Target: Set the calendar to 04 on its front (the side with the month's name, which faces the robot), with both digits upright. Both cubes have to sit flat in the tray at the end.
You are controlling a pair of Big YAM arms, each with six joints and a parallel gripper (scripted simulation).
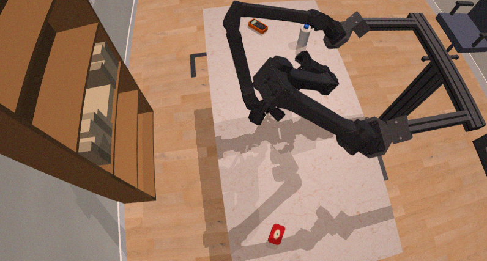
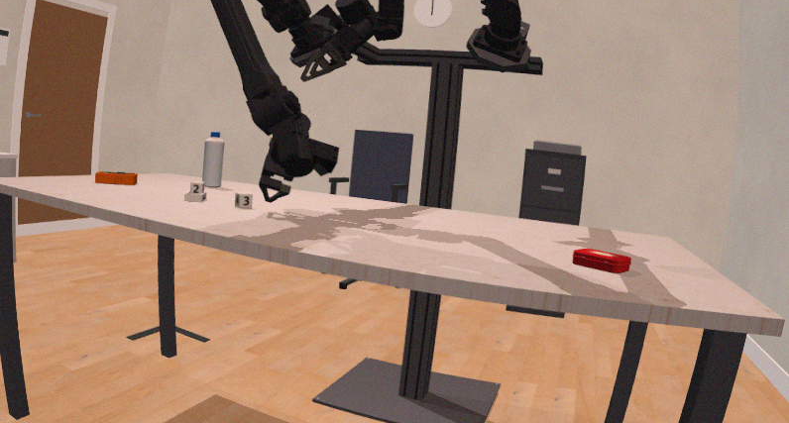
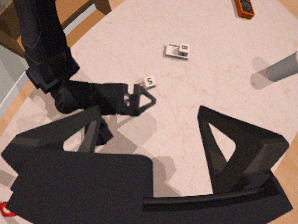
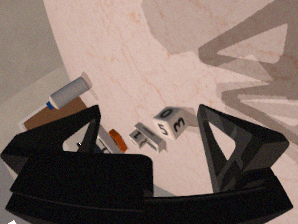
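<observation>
Now: the white cube 60 mm to the right of my right hand, 40 mm below it and 30 mm ahead of it. Also, from my right hand: red tin (690 mm to the left, 90 mm ahead, 40 mm below); then white calendar tray (200 mm to the right, 50 mm below, 40 mm ahead); then white bottle (440 mm to the right, 260 mm behind, 20 mm above).
</observation>
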